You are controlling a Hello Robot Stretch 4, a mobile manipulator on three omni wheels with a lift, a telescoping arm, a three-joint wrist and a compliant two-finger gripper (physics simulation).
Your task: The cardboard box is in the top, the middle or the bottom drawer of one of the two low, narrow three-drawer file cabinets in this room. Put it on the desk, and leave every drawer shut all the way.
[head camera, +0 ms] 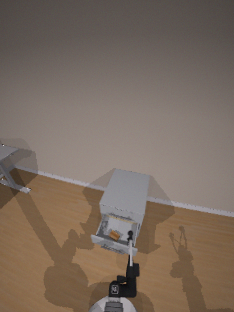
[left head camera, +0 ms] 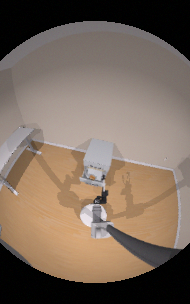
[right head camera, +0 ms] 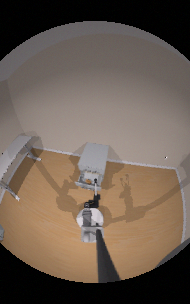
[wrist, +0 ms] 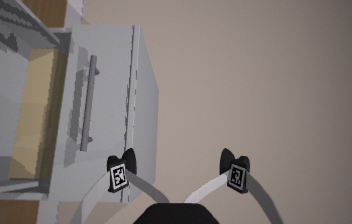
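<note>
A low grey file cabinet [head camera: 126, 190] [left head camera: 99, 151] [right head camera: 94, 154] [wrist: 112, 100] stands by the wall. Its middle drawer [head camera: 106, 243] is pulled out; the top drawer above it, with a bar handle [wrist: 89, 105], looks shut. The small orange-brown cardboard box [head camera: 114, 235] [left head camera: 92, 177] [right head camera: 88, 182] lies inside the open drawer, left of the gripper; it does not show in the wrist view. My gripper [head camera: 130, 234] [left head camera: 104, 178] [right head camera: 95, 180] [wrist: 178, 165] is open and empty, over the right side of the open drawer in the head view. The desk [head camera: 6, 151] [left head camera: 17, 142] [right head camera: 16, 152] stands at the left.
A tan strip [wrist: 37, 105] [head camera: 121, 218] shows at the back of the open drawer. The wall [head camera: 120, 100] rises behind the cabinet. A desk leg [head camera: 10, 177] reaches the floor at the left. A grey shape [right head camera: 1, 233] shows at the lower left edge. My white base [left head camera: 87, 216] is in front of the cabinet.
</note>
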